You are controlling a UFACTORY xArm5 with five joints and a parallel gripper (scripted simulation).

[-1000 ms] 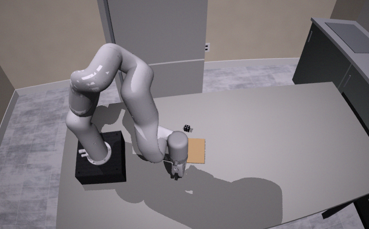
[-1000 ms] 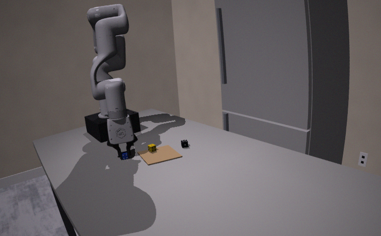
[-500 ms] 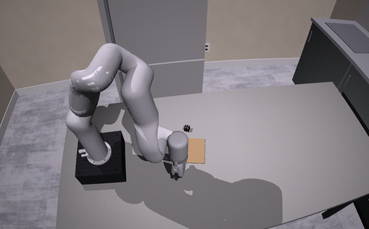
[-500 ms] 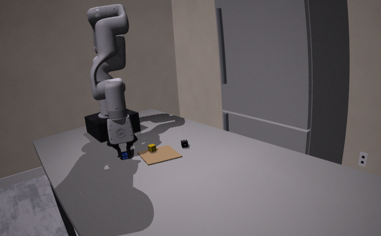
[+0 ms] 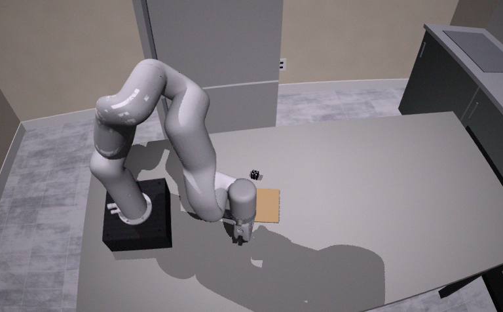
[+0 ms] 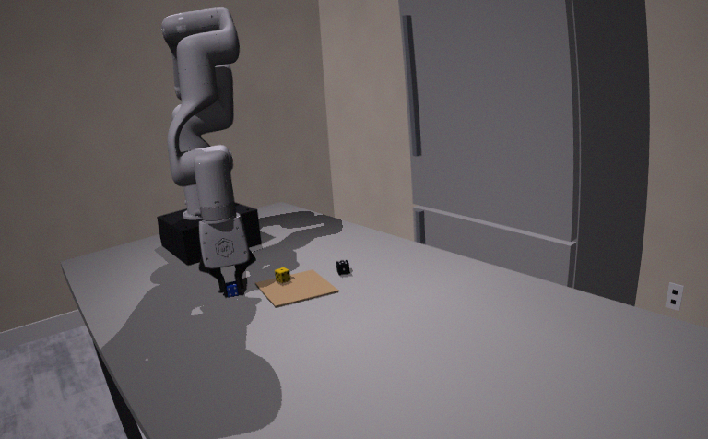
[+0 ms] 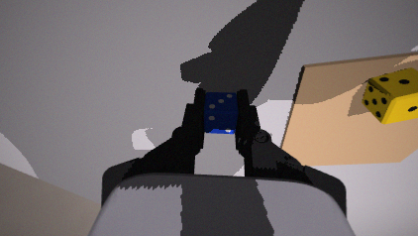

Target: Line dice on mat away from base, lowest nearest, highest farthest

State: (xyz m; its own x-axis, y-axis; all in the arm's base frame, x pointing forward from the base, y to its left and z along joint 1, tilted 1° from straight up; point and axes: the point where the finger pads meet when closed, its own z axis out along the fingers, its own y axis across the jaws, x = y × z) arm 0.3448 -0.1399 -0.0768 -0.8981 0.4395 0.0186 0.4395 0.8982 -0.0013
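Right now my hand is 8 cm short of the mat, 11 cm to the right of it and 2 cm above it. Also, from my hand: black die: 10 cm ahead, 24 cm to the left, 1 cm below; then blue die: 1 cm below; then yellow die: 3 cm ahead, 12 cm to the left, 1 cm below.
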